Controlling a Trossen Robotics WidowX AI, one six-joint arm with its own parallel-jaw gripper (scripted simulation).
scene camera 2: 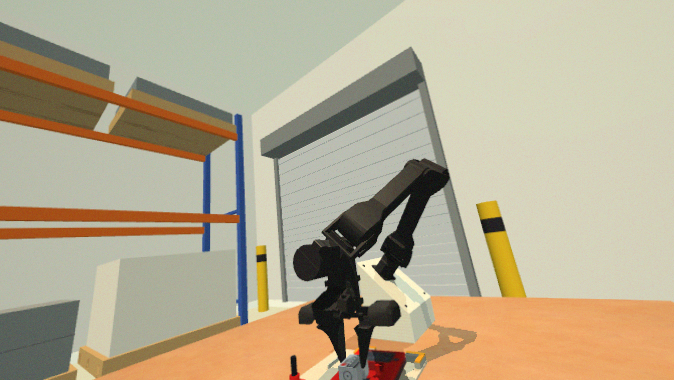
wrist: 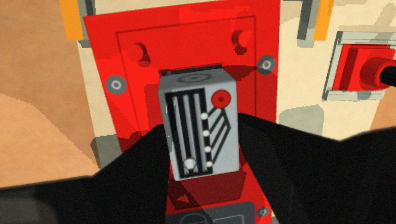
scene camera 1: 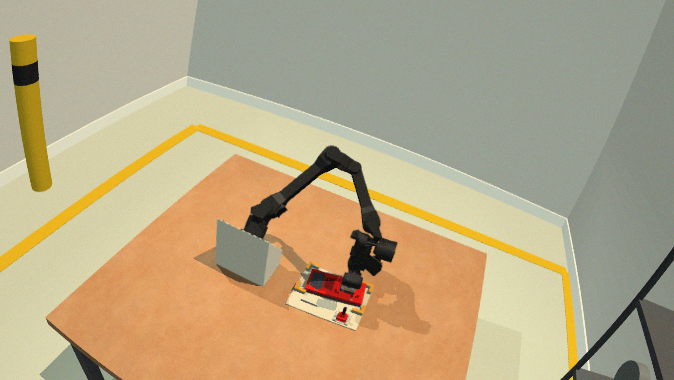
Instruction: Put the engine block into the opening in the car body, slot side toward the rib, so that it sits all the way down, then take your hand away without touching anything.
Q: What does the gripper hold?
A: A grey engine block.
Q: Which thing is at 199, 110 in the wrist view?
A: A grey engine block.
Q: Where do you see a red car body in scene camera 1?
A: At 323, 284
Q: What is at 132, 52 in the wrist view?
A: A red car body.
